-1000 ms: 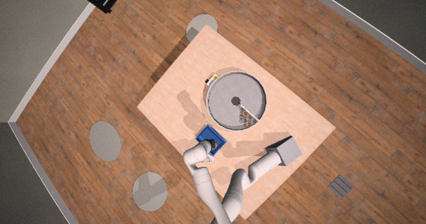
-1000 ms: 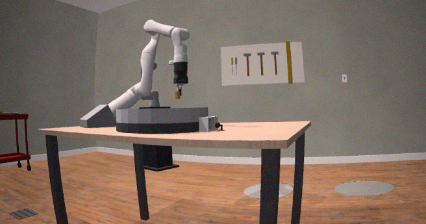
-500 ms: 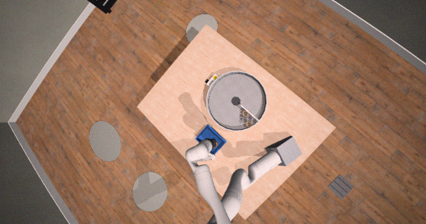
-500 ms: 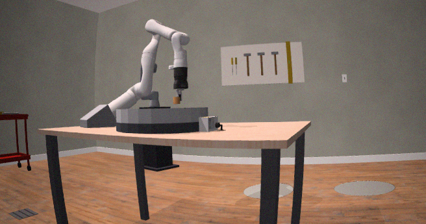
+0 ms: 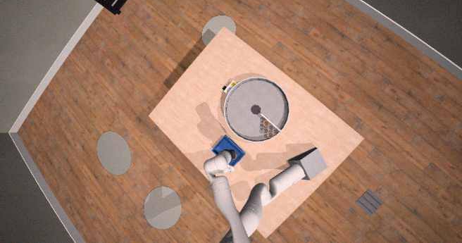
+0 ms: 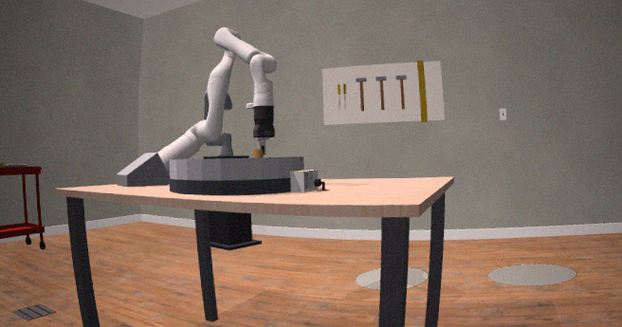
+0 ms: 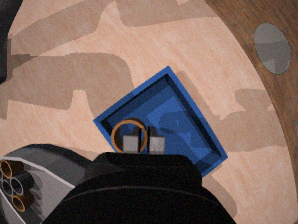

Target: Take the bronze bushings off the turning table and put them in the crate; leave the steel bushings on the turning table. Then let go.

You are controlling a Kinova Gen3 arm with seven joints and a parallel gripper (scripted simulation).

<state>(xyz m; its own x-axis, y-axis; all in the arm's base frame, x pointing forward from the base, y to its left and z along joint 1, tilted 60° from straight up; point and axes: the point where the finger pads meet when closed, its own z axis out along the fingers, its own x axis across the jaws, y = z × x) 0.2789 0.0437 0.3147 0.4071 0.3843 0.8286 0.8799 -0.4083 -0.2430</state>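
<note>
My hand is 30 mm short of the blue crate, 20 mm to the right of it and 100 mm above it. The rest, counted from my hand: grey turning table (160 mm ahead, 300 mm to the right, 70 mm below).
</note>
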